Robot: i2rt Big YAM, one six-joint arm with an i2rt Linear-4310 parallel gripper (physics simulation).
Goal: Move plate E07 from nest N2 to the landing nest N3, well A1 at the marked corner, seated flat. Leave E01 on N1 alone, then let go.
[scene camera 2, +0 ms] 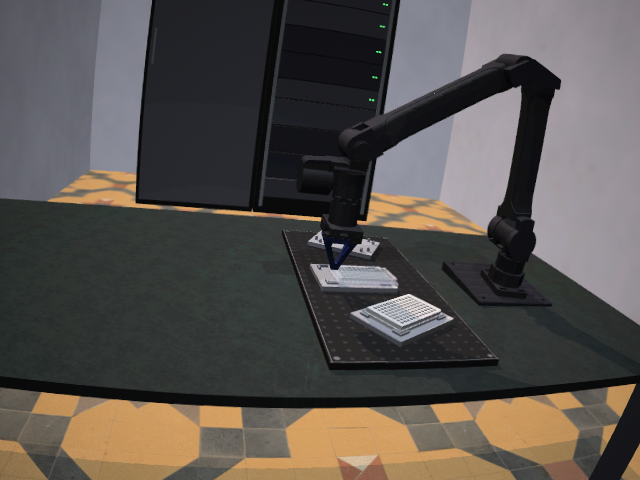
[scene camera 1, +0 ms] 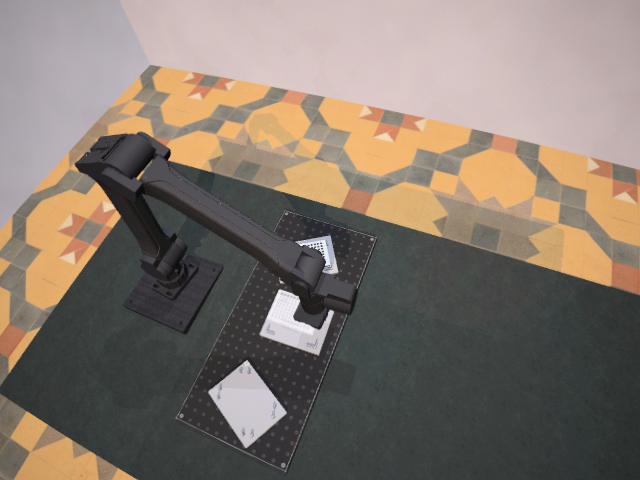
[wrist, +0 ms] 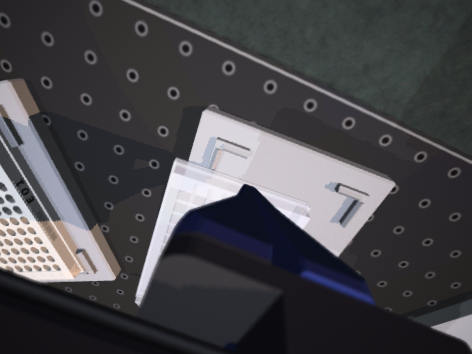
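Note:
Plate E07, white with fine wells, lies on the middle nest N2, shifted toward one side so that part of the nest and its corner marks stay bare. My gripper is shut, with nothing between the fingers. Its blue tip points down onto one end of E07. In scene camera 1 the wrist hides the fingers. The landing nest N3 is a bare white square. Plate E01 sits on nest N1.
All three nests stand in a row on a black perforated board on the dark green table. The arm's base is bolted beside the board. A dark server rack stands behind the table.

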